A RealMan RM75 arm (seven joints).
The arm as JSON. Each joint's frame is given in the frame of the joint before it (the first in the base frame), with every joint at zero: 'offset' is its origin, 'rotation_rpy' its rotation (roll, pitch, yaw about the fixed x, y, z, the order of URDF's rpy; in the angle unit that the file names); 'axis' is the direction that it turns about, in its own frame. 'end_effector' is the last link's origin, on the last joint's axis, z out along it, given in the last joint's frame.
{
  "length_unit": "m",
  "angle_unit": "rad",
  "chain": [
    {
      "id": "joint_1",
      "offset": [
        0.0,
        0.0,
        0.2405
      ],
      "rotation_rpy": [
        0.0,
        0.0,
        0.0
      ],
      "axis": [
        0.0,
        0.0,
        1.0
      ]
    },
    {
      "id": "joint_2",
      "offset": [
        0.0,
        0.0,
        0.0
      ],
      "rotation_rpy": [
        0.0,
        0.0,
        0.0
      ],
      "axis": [
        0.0,
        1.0,
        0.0
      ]
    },
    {
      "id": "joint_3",
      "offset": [
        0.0,
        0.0,
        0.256
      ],
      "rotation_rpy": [
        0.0,
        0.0,
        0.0
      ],
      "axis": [
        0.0,
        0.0,
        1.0
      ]
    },
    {
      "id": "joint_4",
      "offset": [
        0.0,
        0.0,
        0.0
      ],
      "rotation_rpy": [
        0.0,
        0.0,
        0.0
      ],
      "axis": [
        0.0,
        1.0,
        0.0
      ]
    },
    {
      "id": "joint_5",
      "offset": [
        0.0,
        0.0,
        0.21
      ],
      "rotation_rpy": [
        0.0,
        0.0,
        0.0
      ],
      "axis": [
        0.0,
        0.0,
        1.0
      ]
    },
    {
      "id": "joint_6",
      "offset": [
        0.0,
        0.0,
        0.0
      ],
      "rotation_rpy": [
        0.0,
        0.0,
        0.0
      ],
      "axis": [
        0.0,
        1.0,
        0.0
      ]
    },
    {
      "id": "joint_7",
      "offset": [
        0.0,
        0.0,
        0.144
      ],
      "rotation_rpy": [
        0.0,
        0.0,
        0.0
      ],
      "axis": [
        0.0,
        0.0,
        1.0
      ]
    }
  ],
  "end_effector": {
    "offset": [
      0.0,
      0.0,
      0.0
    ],
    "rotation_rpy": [
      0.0,
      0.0,
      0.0
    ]
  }
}
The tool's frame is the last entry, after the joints.
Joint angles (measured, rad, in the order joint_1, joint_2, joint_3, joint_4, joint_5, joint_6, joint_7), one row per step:
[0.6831, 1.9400, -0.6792, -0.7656, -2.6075, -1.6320, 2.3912]
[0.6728, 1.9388, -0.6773, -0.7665, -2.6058, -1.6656, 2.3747]
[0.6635, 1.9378, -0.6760, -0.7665, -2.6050, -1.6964, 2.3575]
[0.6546, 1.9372, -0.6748, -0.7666, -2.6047, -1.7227, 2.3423]
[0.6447, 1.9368, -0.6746, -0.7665, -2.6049, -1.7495, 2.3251]
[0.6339, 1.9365, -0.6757, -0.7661, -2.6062, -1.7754, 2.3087]
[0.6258, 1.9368, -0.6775, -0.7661, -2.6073, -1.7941, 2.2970]
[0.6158, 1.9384, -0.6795, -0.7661, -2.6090, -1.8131, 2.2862]
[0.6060, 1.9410, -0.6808, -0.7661, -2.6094, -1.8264, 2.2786]
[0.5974, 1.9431, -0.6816, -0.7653, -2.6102, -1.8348, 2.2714]
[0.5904, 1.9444, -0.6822, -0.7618, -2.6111, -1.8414, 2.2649]
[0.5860, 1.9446, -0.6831, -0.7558, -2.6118, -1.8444, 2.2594]
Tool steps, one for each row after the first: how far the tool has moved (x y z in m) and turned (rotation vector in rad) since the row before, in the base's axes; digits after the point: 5 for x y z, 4 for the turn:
[0.00151, -0.00696, 0.00002, -0.0294, 0.0142, 0.0025]
[0.00135, -0.00651, -0.00008, -0.0282, 0.0131, 0.0041]
[0.00138, -0.00589, -0.00005, -0.0240, 0.0116, 0.0030]
[0.00161, -0.00636, -0.00016, -0.0256, 0.0116, 0.0041]
[0.00197, -0.00667, -0.00022, -0.0261, 0.0104, 0.0025]
[0.00136, -0.00497, -0.00035, -0.0196, 0.0075, 0.0019]
[0.00174, -0.00578, -0.00085, -0.0208, 0.0085, -0.0011]
[0.00170, -0.00500, -0.00119, -0.0149, 0.0081, -0.0034]
[0.00180, -0.00409, -0.00105, -0.0105, 0.0058, -0.0028]
[0.00168, -0.00363, -0.00112, -0.0100, 0.0057, -0.0033]
[0.00141, -0.00259, -0.00108, -0.0079, 0.0043, -0.0026]

